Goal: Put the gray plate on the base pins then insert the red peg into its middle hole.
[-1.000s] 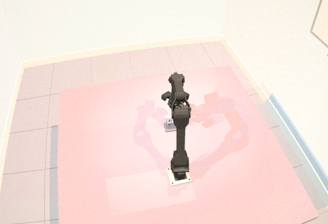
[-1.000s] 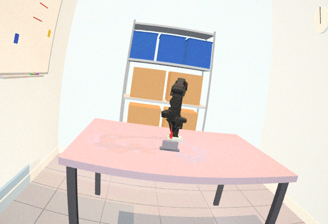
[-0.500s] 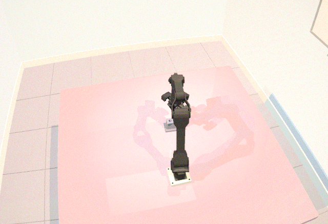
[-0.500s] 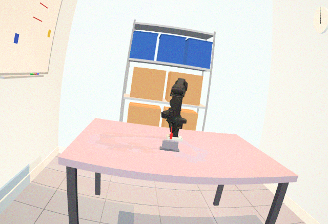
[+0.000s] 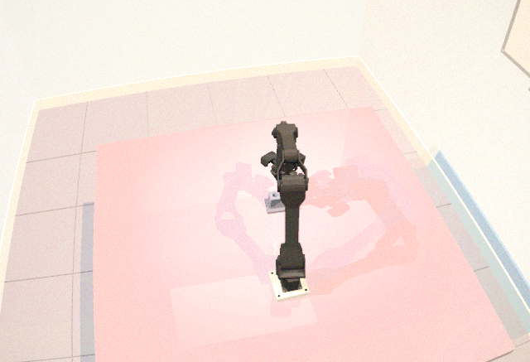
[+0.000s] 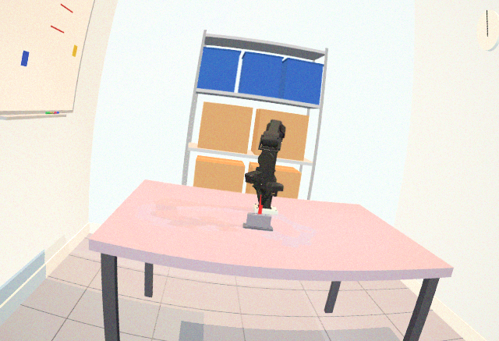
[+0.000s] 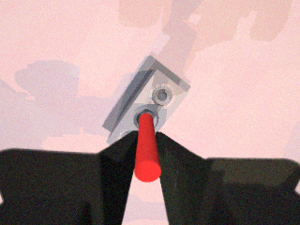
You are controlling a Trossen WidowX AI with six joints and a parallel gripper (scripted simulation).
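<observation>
Now: gripper tip right at the red peg. Also, from my gripper tip: flat gray base: 90 mm below; then gray plate: 50 mm below.
</observation>
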